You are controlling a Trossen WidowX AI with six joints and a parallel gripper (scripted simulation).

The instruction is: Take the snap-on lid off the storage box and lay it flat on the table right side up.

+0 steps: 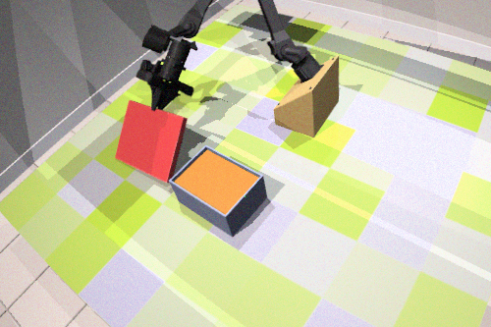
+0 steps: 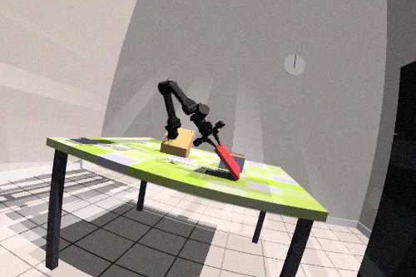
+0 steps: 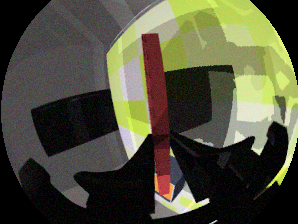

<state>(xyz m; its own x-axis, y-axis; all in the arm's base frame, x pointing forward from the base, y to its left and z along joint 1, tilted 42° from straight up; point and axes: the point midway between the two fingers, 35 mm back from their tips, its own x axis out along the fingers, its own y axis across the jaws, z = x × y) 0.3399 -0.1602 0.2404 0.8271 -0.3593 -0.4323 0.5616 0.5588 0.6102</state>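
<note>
Right now the flat red lid is 6 cm ahead of my gripper tip, 1 cm to the left of it and 5 cm below it. Also, from my gripper tip: box: 6 cm ahead, 28 cm to the left, 9 cm below.
</note>
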